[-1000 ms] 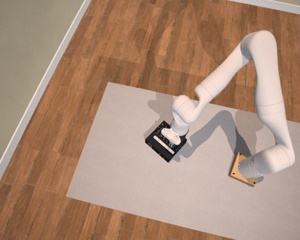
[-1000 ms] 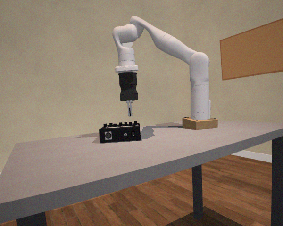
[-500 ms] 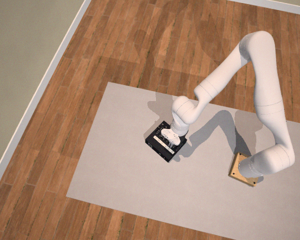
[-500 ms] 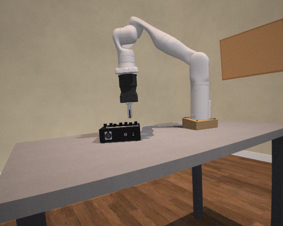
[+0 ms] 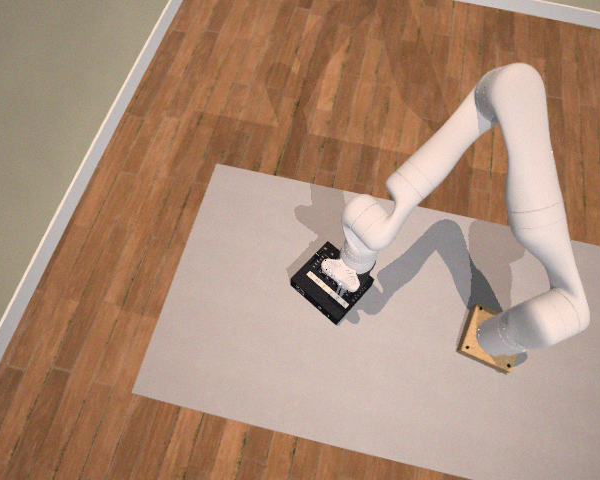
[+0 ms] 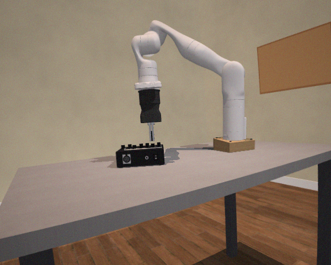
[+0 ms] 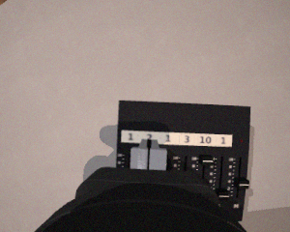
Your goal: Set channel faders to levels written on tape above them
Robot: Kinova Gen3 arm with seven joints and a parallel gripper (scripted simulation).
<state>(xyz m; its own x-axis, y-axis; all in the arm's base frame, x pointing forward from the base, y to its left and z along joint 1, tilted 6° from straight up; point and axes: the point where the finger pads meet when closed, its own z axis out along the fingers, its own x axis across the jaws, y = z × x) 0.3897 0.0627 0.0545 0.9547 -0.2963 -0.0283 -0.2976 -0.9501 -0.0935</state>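
Now: the master fader cap 9 cm ahead of my hand, 7 cm to the right of it and 3 cm below it.
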